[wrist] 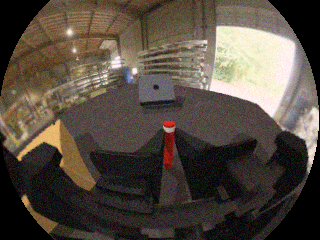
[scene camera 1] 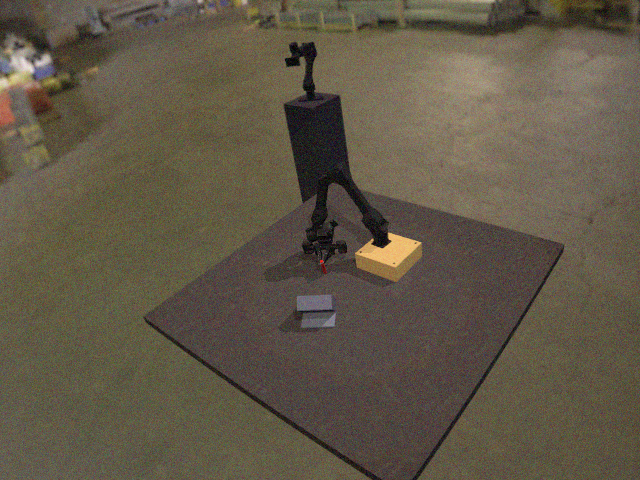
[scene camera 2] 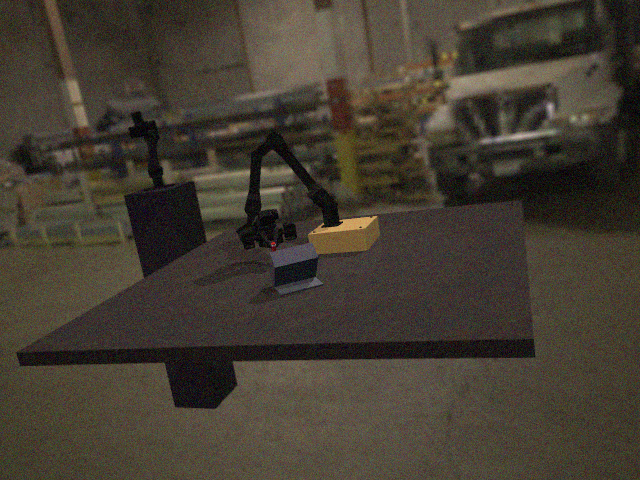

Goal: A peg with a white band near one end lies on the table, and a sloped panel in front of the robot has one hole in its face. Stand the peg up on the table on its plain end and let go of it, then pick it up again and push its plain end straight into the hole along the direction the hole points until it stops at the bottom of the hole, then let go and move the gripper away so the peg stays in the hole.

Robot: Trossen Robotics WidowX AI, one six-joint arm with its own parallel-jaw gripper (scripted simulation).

Scene:
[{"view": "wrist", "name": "my gripper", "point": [168, 131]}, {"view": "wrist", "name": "grey sloped panel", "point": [164, 95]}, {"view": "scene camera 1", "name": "my gripper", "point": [322, 263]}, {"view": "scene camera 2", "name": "my gripper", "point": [273, 246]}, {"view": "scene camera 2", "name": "grey sloped panel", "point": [293, 264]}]

